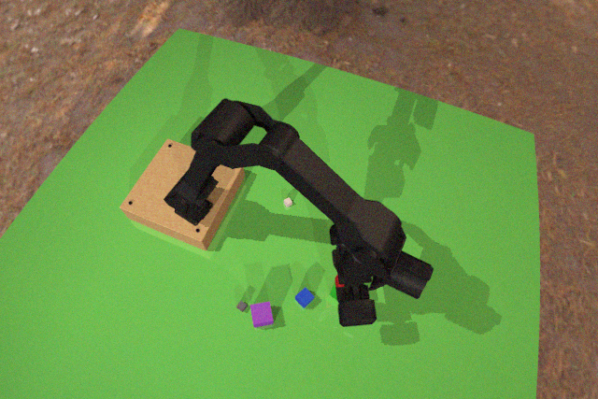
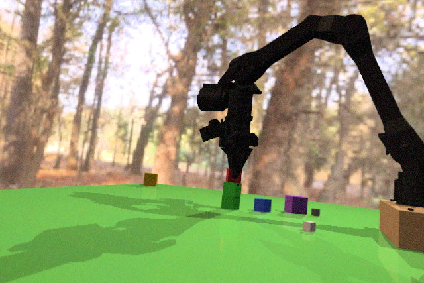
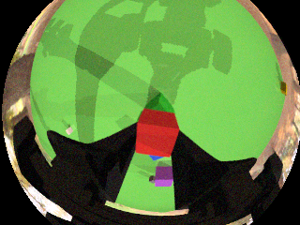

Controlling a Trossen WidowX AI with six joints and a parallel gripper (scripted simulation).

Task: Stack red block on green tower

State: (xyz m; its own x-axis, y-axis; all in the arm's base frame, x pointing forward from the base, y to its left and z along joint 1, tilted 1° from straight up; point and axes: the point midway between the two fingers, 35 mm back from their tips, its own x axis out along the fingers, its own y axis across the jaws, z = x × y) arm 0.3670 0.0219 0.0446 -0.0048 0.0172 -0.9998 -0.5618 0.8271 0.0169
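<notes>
The red block is 1 cm above my gripper tip. The rest, counted from my gripper tip: blue block: 6 cm behind, 5 cm to the right, 6 cm below; purple block: 11 cm behind, 13 cm to the right, 5 cm below; small grey cube: 16 cm behind, 14 cm to the right, 6 cm below.
</notes>
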